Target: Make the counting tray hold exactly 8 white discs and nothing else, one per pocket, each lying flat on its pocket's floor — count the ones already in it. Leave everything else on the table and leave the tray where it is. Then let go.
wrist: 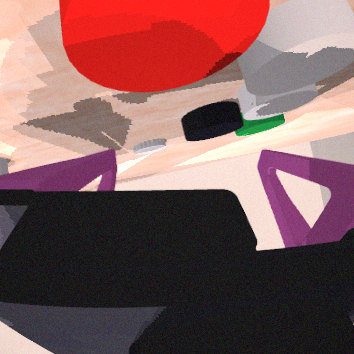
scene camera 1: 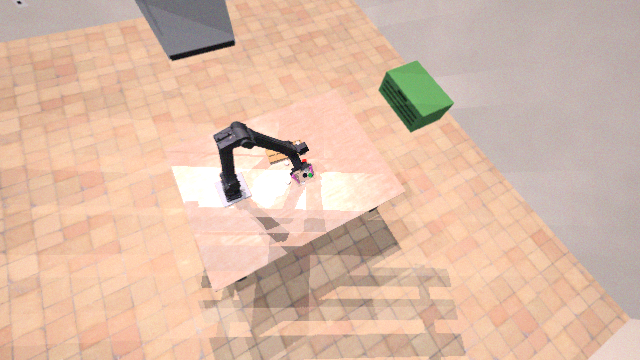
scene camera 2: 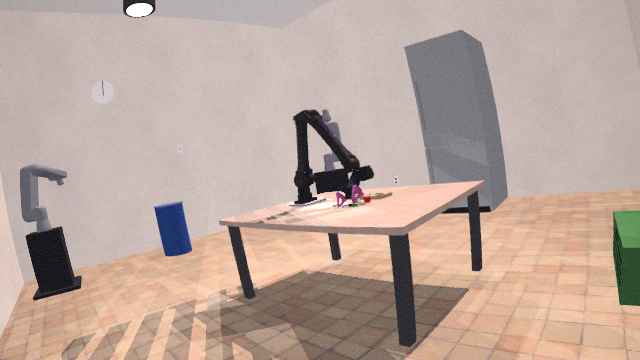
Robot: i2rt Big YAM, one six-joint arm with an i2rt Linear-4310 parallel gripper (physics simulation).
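The wooden counting tray lies on the table beside the arm; its pockets are too small to read. My gripper is open and empty, its magenta fingers low over the table beside the tray. In the wrist view a small white disc and a black disc lie beyond the gap between the fingertips. A large-looking red disc is nearer the camera. Pale grey-white discs overlap beside a green disc. Other white discs lie outside the tray.
The arm's base stands on a pale plate on the table. A green cabinet, a grey fridge and a blue barrel stand on the floor away from the table.
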